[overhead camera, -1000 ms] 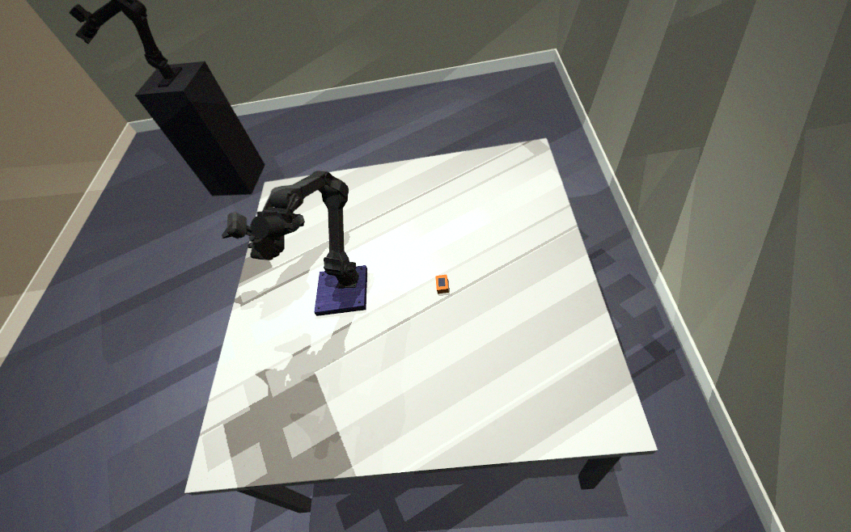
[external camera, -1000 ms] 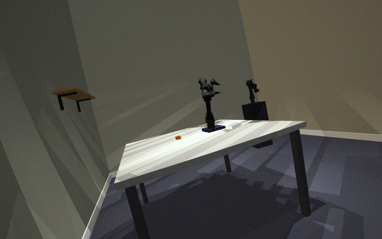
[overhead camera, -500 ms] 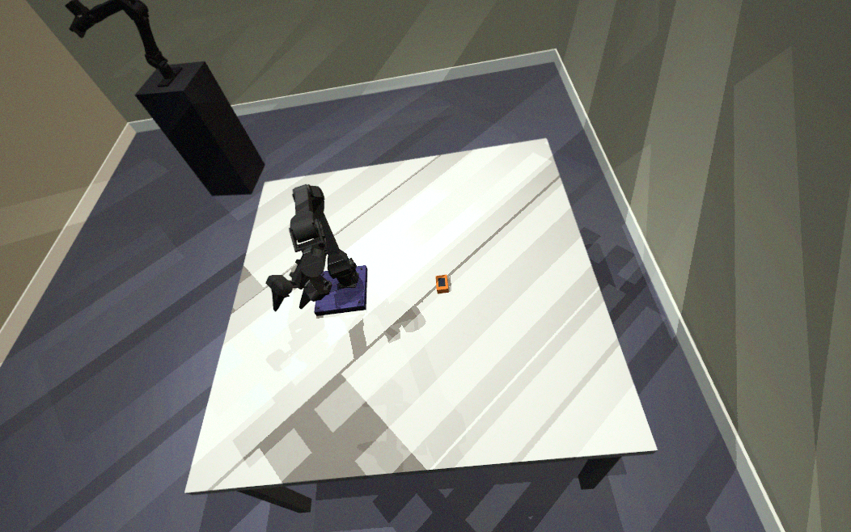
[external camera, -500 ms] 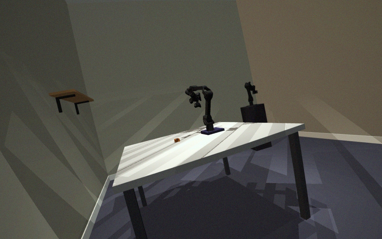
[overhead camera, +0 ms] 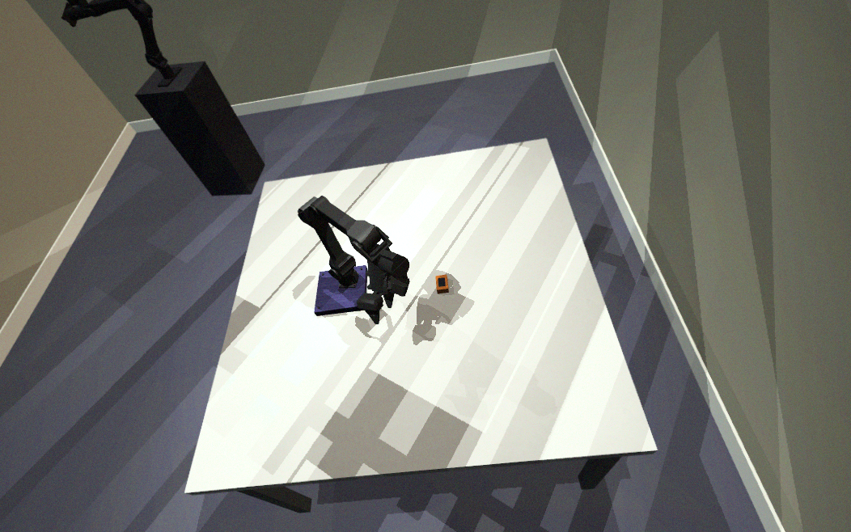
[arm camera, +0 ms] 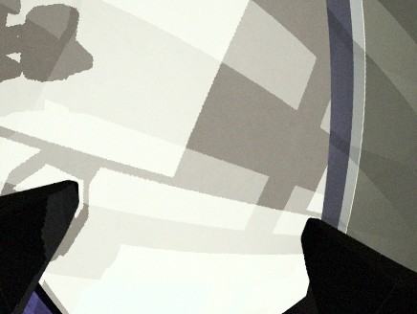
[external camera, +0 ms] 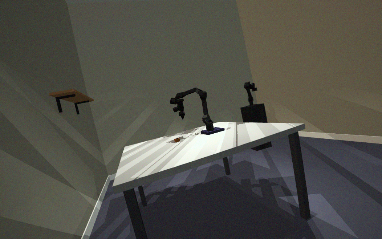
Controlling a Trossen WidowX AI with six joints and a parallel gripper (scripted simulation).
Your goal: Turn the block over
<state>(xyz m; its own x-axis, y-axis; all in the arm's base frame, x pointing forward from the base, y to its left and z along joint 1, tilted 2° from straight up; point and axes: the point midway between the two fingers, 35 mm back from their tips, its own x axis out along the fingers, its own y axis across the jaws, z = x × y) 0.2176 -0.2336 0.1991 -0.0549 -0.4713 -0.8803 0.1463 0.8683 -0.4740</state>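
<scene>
Right now my gripper tip is 130 mm short of the orange block, 240 mm to the right of it and 190 mm above it.
</scene>
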